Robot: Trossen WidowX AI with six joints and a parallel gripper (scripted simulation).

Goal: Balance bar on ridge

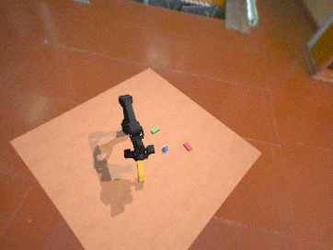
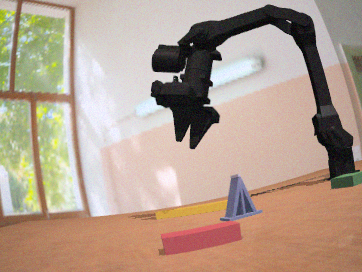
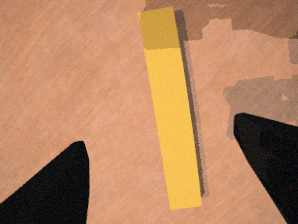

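The yellow bar lies 1 cm behind my gripper tip and 13 cm below it. From my gripper tip the other things lie so: green block 17 cm behind, 30 cm to the left, 13 cm below; then red block 10 cm ahead, 38 cm to the left, 13 cm below.
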